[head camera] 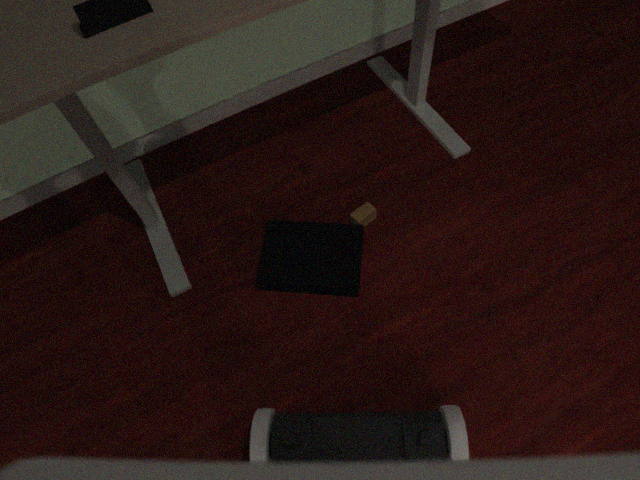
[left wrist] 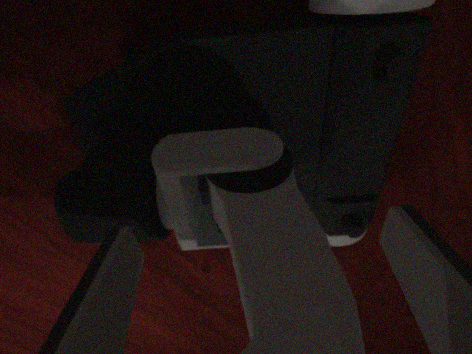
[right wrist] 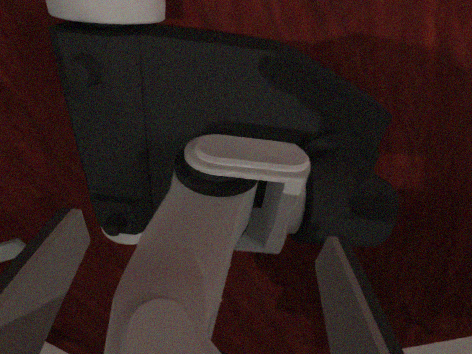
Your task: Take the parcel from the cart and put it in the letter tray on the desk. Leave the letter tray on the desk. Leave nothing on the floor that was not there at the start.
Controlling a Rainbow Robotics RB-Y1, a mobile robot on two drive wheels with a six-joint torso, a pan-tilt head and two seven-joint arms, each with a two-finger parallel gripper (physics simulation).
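Where they show: left gripper, fingertip midpoint: (left wrist: 259,232); right gripper, fingertip midpoint: (right wrist: 206,238); robot's base, origin of the base link: (head camera: 357,447).
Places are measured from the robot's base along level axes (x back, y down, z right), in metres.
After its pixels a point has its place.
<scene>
The desk (head camera: 36,62) {y -0.950, x -0.614, z -0.615 m} shows at the upper left in the head view, with part of a black object (head camera: 112,16) {y -0.971, x -0.710, z -0.466 m} on its top; I cannot tell whether this is the letter tray. A small tan block (head camera: 363,213) {y -0.060, x -0.800, z 0.052 m} lies on the floor in front of the desk; I cannot tell whether it is the parcel. The cart does not show in these views. My left gripper (left wrist: 259,232) {y -0.578, x 0.231, z -0.223 m} is open and empty, in front of my own base. My right gripper (right wrist: 206,238) {y -0.577, x 0.231, z 0.226 m} is open, with no object held between its fingers. Neither gripper shows in the head view.
A flat black rectangle (head camera: 311,258) {y -0.070, x -0.612, z -0.140 m} lies on the floor beside the tan block. Two pale desk legs (head camera: 162,253) (head camera: 421,62) {y -0.269, x -1.372, z 0.310 m} have feet reaching out over the red-brown floor (head camera: 491,310) {y 0.000, x -0.425, z 0.473 m}. My dark base (head camera: 356,436) {y -0.191, x -0.010, z -0.002 m} is at the bottom of the head view. The picture is dim.
</scene>
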